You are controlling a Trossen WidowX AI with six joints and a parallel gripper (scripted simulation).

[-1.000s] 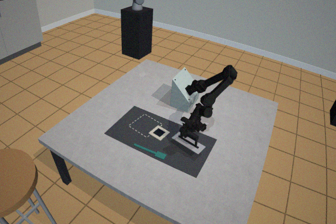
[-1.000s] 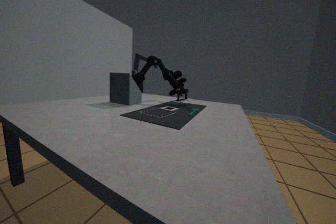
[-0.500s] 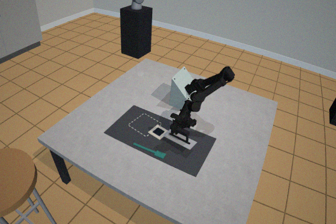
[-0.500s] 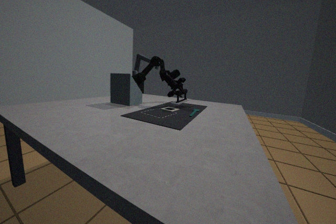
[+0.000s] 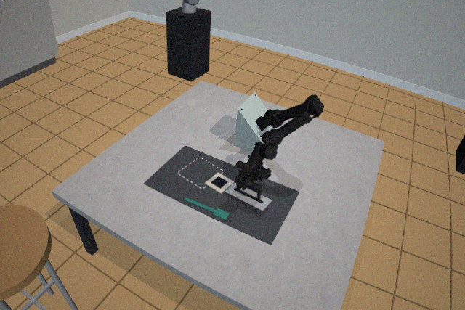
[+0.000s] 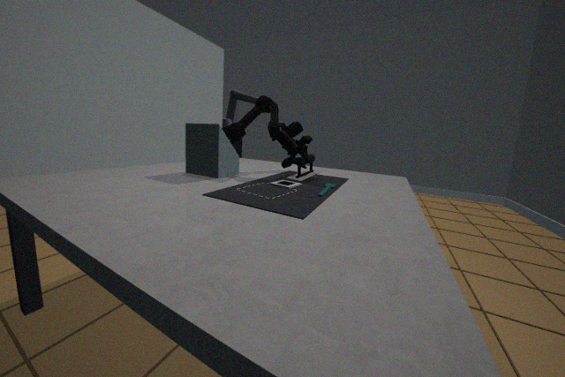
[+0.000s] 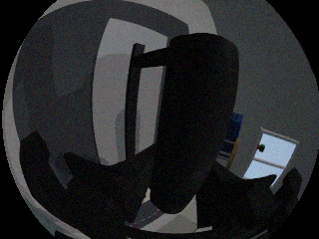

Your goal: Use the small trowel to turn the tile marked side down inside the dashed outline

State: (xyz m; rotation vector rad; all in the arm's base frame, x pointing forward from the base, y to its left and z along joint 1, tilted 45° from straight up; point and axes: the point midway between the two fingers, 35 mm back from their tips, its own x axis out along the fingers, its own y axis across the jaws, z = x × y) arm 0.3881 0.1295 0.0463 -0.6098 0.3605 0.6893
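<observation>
Now: the dark mat 2 cm behind my gripper tip, 11 cm to the right of it and 9 cm below it. From my gripper tip the other things lie so: green flat tool 12 cm ahead, 8 cm to the right, 7 cm below; then black-handled tool 2 cm behind, 1 cm below; then tile 4 cm behind, 13 cm to the right, 7 cm below.
</observation>
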